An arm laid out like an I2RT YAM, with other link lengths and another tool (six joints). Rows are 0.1 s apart.
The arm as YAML. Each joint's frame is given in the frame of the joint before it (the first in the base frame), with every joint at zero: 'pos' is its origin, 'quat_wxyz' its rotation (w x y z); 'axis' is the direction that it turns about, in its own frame. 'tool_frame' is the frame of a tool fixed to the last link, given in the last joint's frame.
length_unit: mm
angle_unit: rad
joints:
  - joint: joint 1
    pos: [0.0, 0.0, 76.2]
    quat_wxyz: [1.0, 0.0, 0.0, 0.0]
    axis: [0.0, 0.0, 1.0]
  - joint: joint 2
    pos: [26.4, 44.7, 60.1]
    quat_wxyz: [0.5, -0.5, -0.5, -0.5]
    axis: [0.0, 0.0, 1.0]
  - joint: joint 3
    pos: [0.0, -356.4, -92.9]
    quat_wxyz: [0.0, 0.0, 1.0, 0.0]
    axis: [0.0, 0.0, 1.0]
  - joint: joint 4
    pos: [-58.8, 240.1, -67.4]
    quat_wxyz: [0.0, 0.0, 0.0, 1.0]
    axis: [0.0, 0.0, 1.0]
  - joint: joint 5
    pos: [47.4, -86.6, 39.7]
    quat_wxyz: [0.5, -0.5, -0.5, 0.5]
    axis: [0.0, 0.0, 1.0]
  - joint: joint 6
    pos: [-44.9, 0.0, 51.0]
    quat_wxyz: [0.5, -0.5, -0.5, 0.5]
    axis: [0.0, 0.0, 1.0]
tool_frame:
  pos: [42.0, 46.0, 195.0]
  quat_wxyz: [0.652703, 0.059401, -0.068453, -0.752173]
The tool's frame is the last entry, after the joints.
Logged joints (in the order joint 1, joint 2, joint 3, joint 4, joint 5, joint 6), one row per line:
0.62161, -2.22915, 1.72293, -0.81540, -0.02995, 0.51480
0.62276, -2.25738, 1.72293, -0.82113, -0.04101, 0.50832
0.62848, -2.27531, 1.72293, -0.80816, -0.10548, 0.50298
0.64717, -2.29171, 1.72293, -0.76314, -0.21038, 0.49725
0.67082, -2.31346, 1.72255, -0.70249, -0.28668, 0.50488
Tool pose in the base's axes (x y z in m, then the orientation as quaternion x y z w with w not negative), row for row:
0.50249, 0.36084, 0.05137, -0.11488, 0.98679, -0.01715, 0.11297
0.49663, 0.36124, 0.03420, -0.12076, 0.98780, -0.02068, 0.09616
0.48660, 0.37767, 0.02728, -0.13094, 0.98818, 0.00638, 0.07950
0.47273, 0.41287, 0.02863, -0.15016, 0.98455, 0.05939, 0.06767
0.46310, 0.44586, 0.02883, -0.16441, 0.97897, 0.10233, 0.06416
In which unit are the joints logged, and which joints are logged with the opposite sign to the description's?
The joints are logged in radians. Opposite sign: joint 2.
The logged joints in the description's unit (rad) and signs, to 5 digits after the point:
0.62161, 2.22915, 1.72293, -0.81540, -0.02995, 0.51480
0.62276, 2.25738, 1.72293, -0.82113, -0.04101, 0.50832
0.62848, 2.27531, 1.72293, -0.80816, -0.10548, 0.50298
0.64717, 2.29171, 1.72293, -0.76314, -0.21038, 0.49725
0.67082, 2.31346, 1.72255, -0.70249, -0.28668, 0.50488

